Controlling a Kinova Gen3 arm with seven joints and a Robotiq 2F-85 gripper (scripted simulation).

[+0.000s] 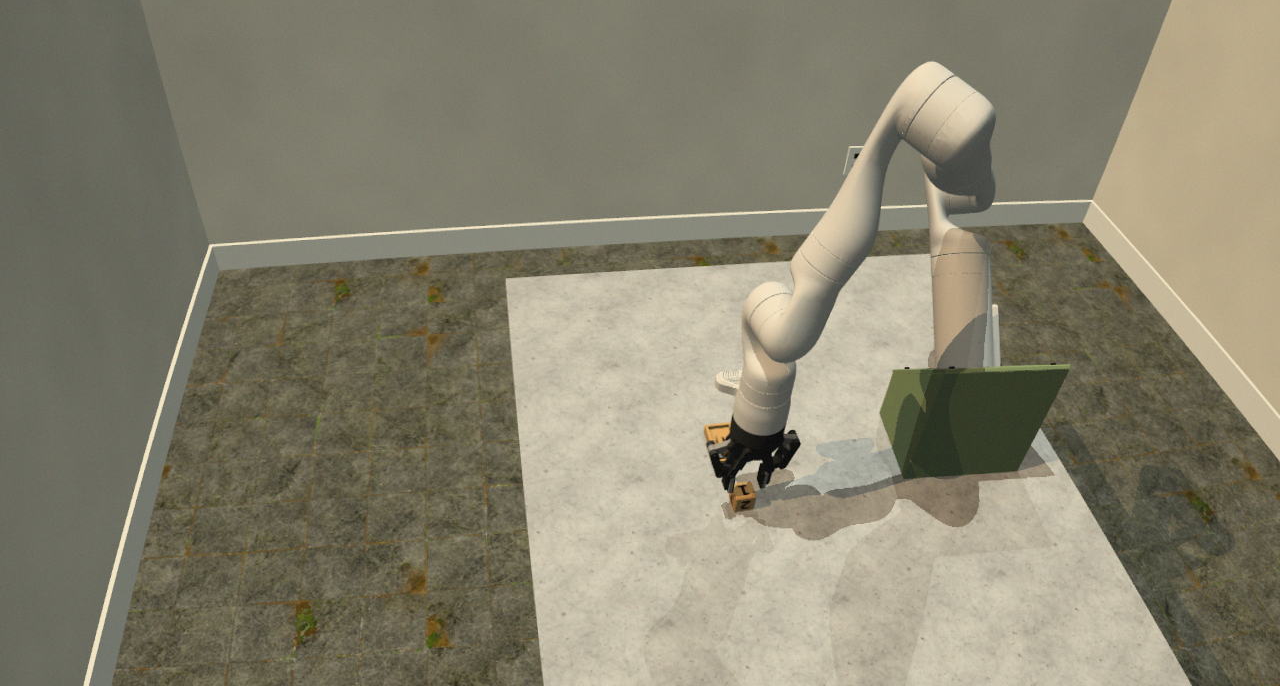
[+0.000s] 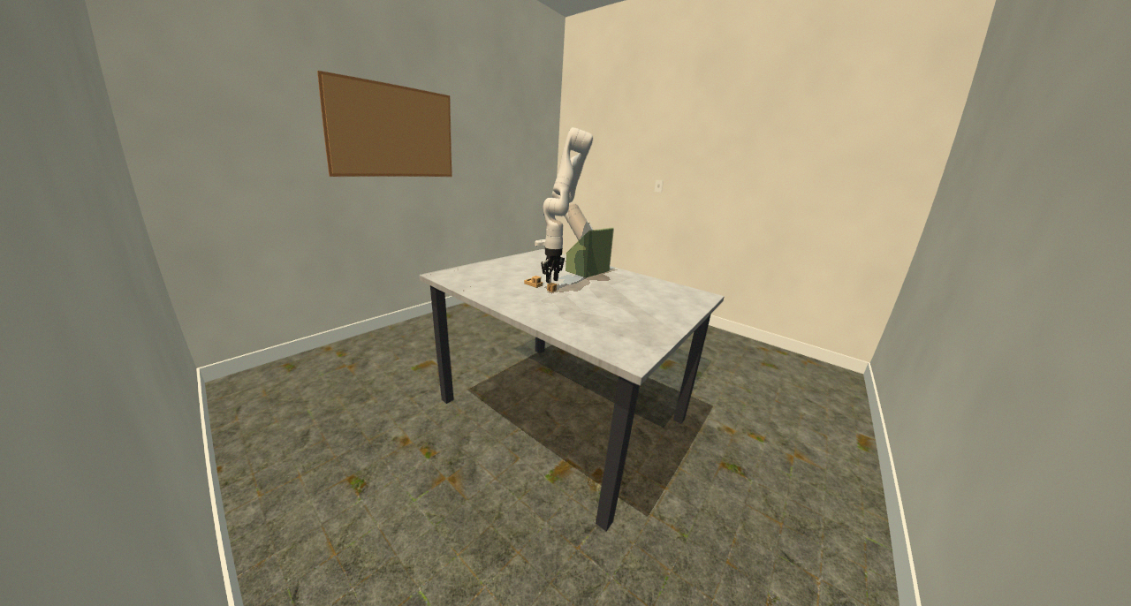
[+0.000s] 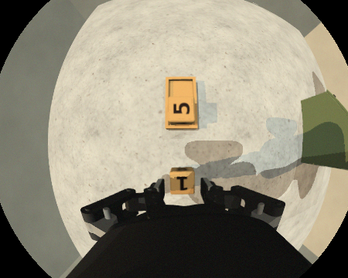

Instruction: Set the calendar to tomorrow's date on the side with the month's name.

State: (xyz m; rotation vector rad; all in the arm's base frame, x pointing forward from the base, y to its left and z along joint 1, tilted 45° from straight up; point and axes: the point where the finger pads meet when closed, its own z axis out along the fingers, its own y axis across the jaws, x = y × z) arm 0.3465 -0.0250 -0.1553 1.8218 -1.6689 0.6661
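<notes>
Now: hand 10 mm short of the wooden tray, 110 mm to the left of it and 50 mm above it.
</notes>
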